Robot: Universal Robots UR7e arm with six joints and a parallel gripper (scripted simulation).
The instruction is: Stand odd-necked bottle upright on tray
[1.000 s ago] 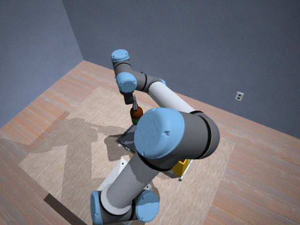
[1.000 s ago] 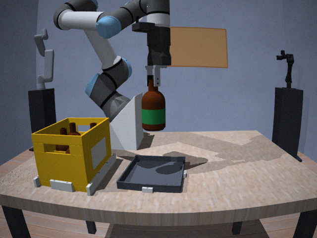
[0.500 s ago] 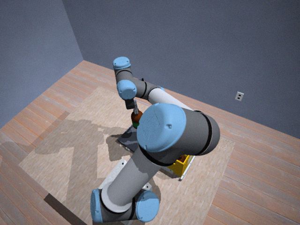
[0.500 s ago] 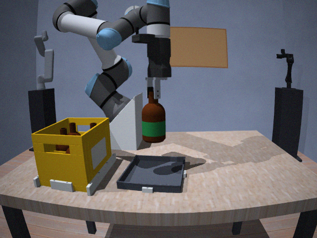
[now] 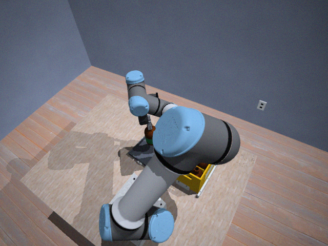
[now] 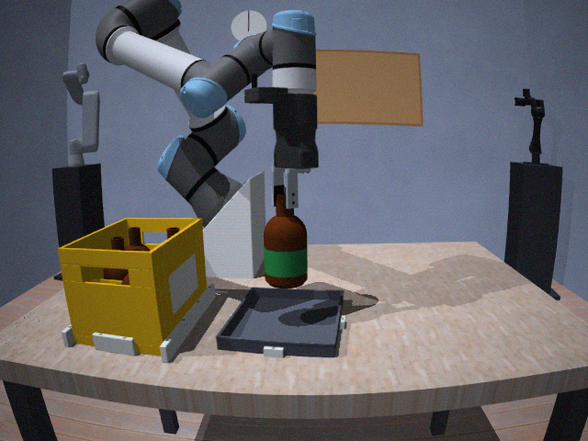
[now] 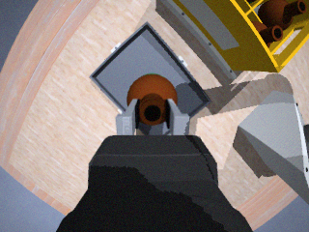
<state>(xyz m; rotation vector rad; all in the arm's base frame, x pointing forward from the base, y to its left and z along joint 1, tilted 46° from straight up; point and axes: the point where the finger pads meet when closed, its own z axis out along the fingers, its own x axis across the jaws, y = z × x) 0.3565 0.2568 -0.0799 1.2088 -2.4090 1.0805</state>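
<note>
Right now the dark tray is 22 cm below my hand. Also, from my hand: bottle (22 cm to the right, 15 cm below, 14 cm ahead); then yellow crate (27 cm to the right, 15 cm below, 5 cm ahead).
</note>
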